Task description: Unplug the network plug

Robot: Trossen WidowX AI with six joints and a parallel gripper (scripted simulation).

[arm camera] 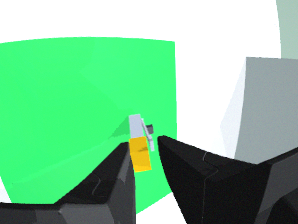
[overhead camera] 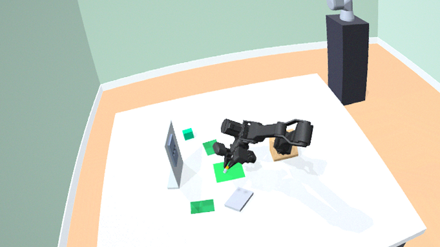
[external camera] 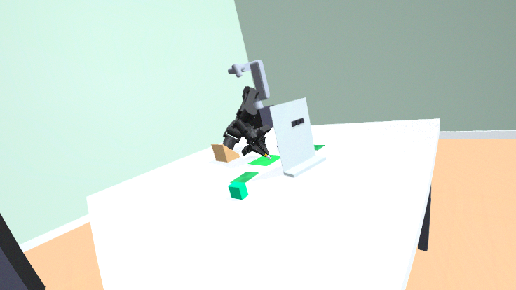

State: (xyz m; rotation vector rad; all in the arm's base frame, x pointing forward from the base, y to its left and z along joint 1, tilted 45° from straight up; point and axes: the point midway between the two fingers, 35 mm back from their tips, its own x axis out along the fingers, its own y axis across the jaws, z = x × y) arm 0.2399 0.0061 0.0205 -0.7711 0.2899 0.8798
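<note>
My gripper tip is right at the yellow plug. Round my gripper tip: green marked square (10 mm behind, 20 mm below); grey flat plate (20 mm behind, 180 mm to the left, 10 mm below); grey panel (200 mm ahead, 30 mm to the right, 80 mm above).
</note>
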